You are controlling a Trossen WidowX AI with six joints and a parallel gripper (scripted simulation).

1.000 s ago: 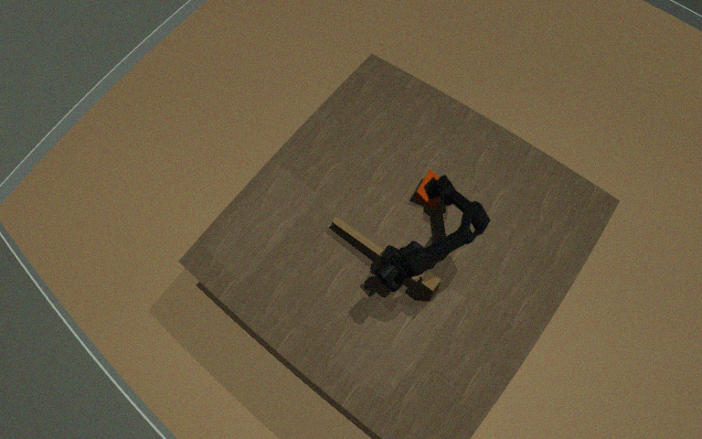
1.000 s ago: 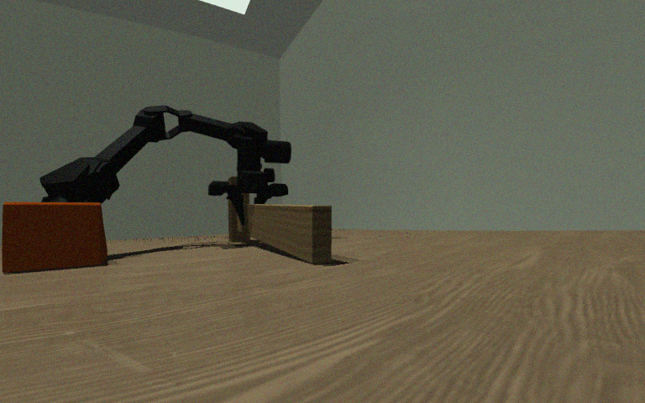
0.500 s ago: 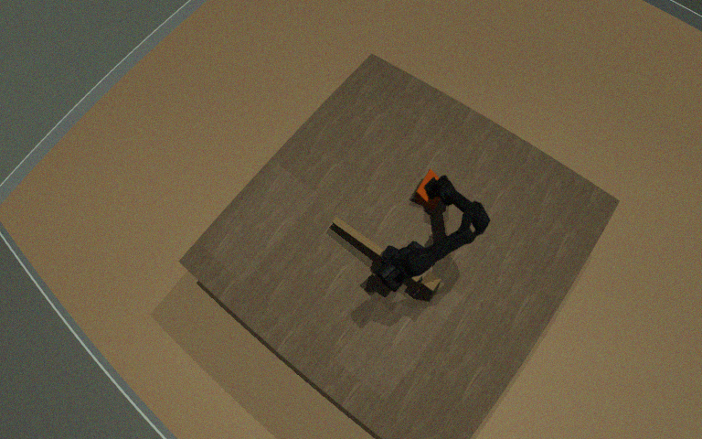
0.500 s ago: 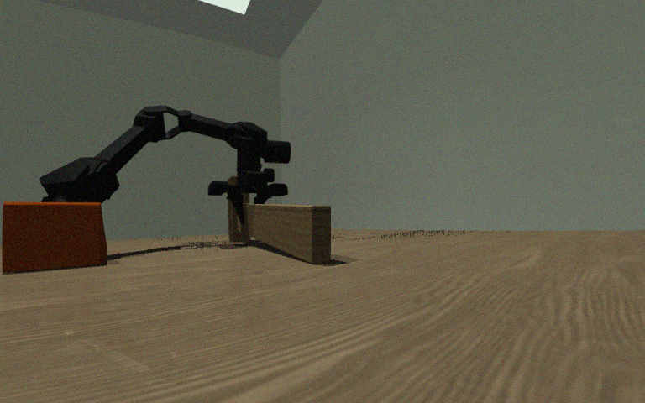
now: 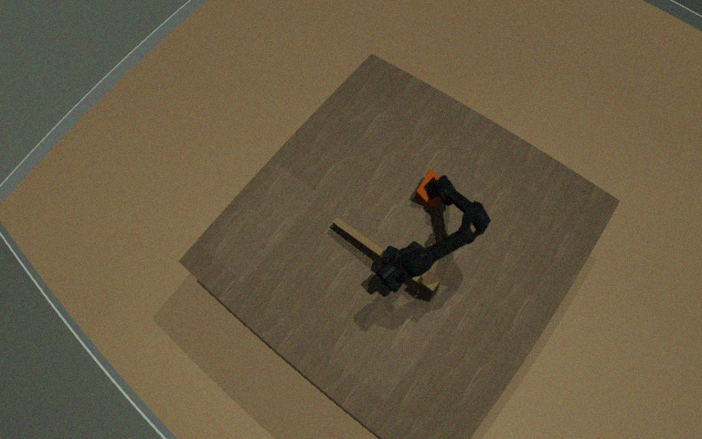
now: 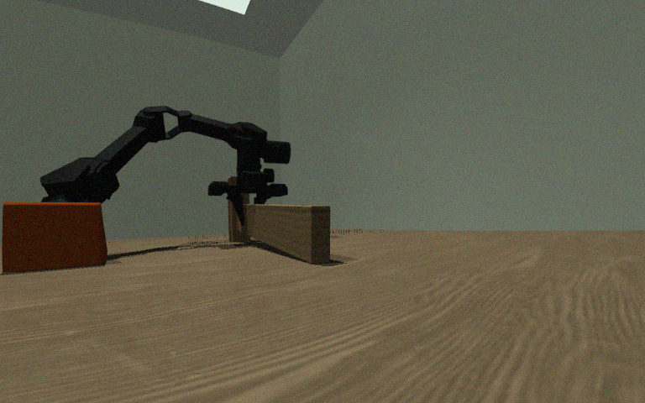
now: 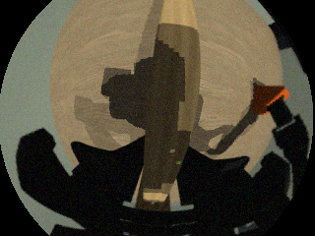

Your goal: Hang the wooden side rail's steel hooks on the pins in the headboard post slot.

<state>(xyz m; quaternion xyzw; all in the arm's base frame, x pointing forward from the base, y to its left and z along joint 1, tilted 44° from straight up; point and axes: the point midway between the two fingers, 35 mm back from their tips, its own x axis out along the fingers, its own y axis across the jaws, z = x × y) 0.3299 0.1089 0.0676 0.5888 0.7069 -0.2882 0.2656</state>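
My gripper tip is now 110 mm to the right of the headboard post and 40 mm below it.
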